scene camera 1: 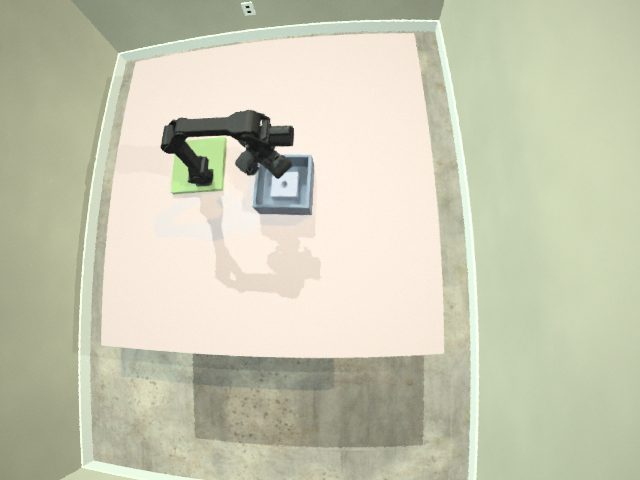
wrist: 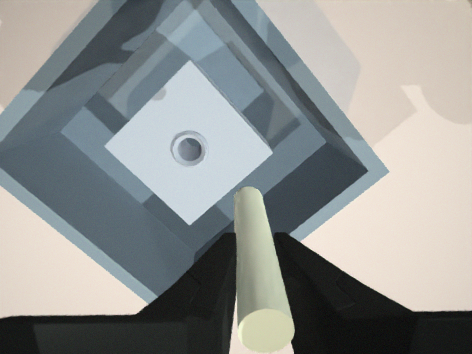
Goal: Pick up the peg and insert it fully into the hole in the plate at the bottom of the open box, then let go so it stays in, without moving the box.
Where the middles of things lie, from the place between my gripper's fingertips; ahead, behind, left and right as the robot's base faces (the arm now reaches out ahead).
Labels:
I see my gripper 140 mm above the blue-grey box [scene camera 1: 263, 203], 30 mm to the left of it and 20 mm short of it. The rest, counted from my hand: light grey plate [scene camera 1: 286, 188]: 160 mm below, 30 mm to the right, 20 mm ahead; pale yellow-green peg [wrist: 263, 312]: right at my hand.

